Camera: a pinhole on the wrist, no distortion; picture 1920 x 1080 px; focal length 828.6 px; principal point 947.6 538.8 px. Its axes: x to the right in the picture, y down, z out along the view. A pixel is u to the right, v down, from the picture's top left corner.
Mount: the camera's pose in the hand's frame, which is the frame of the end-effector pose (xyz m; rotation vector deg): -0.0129 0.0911 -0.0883 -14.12 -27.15 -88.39
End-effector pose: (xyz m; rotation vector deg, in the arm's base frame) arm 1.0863 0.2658 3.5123 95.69 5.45 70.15
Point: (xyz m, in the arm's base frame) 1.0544 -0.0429 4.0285
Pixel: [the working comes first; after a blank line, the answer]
In the camera's frame: -0.2883 0.2155 0.4347

398.1 949.5
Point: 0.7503 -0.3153 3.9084
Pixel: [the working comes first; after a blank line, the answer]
In the camera's frame: -0.4584 -0.1643 0.5238

222.5 279.0
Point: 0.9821 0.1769 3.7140
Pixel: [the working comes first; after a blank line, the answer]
In the camera's frame: -0.1024 0.0606 0.1283

285.9 930.0
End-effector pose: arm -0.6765 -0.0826 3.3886 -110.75 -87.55 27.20
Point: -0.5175 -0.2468 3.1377
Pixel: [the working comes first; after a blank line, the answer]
In the camera's frame: -0.1283 -0.1004 0.2319

489.0 179.9
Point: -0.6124 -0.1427 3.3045
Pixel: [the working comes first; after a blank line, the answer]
In the camera's frame: 0.0257 -0.0215 0.0988

1162.8 358.9
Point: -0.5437 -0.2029 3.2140
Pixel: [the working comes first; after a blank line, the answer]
In the camera's frame: -0.0749 -0.0646 0.1664

574.7 217.1
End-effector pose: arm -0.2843 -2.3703 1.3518 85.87 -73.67 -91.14
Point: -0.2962 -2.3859 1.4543
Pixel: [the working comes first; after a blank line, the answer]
In the camera's frame: 0.0285 0.0019 0.0817

1236.9 558.4
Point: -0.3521 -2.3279 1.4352
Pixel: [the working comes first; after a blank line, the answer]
In the camera's frame: 0.0853 -0.0233 0.1364

1466.0 397.4
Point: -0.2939 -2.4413 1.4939
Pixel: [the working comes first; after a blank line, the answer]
In the camera's frame: -0.0312 0.0346 0.0838

638.9 881.1
